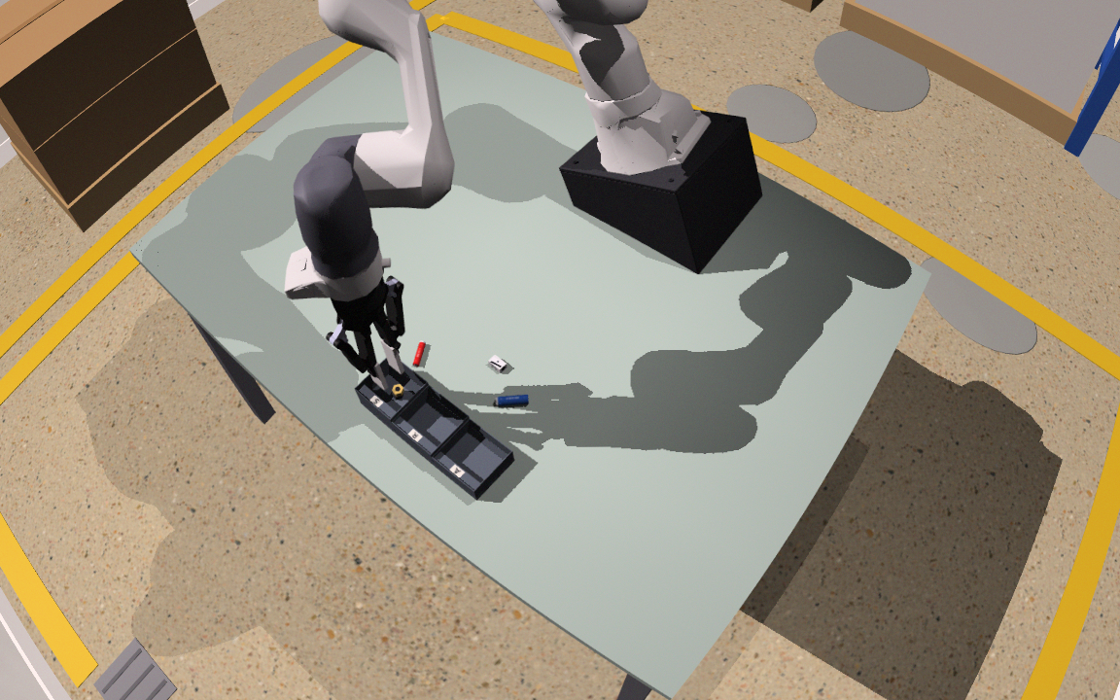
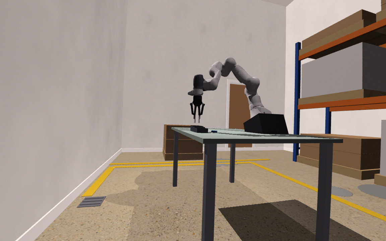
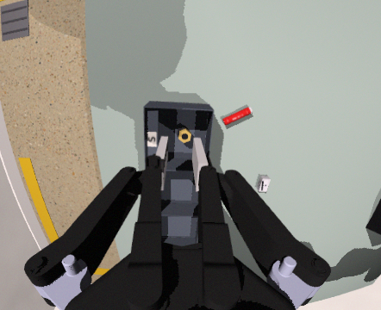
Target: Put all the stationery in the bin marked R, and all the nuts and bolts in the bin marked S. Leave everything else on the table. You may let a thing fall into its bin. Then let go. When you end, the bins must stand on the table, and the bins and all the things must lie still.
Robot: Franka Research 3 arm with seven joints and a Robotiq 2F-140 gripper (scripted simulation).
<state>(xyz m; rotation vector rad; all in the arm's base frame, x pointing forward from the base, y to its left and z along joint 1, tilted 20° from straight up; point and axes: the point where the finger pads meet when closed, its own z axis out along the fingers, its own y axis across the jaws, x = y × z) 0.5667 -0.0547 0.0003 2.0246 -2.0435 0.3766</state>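
Right now my hand is 140 mm past the small white block, 90 mm to the right of it and 90 mm above it. The rest, counted from my hand: red cylinder (100 mm below, 80 mm behind, 30 mm to the right); blue cylinder (150 mm to the left, 110 mm behind, 90 mm below); brass nut (80 mm below, 10 mm behind).
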